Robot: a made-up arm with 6 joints. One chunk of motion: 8 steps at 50 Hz.
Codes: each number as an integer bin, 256 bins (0 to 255) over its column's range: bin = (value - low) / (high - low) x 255, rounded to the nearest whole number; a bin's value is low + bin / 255 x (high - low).
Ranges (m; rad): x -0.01..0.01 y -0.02..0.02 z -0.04..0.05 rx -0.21..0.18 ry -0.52..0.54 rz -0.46..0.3
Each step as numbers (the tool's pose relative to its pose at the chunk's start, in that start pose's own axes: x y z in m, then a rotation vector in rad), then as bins.
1 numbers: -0.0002 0.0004 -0.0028 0.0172 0.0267 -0.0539
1 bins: 125 130 105 149 132 136
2 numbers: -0.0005 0.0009 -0.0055 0.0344 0.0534 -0.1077
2 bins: 121 133 98 160 138 118
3 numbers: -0.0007 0.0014 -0.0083 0.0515 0.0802 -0.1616
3 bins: 119 136 90 171 144 100
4 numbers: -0.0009 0.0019 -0.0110 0.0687 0.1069 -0.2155
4 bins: 116 140 82 182 151 82
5 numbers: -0.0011 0.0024 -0.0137 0.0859 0.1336 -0.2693
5 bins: 113 143 75 193 157 64
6 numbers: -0.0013 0.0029 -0.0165 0.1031 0.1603 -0.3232
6 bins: 111 146 67 205 164 46
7 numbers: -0.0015 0.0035 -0.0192 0.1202 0.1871 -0.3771
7 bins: 108 150 59 216 170 28
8 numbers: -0.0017 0.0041 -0.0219 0.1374 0.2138 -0.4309
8 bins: 106 154 51 227 177 10
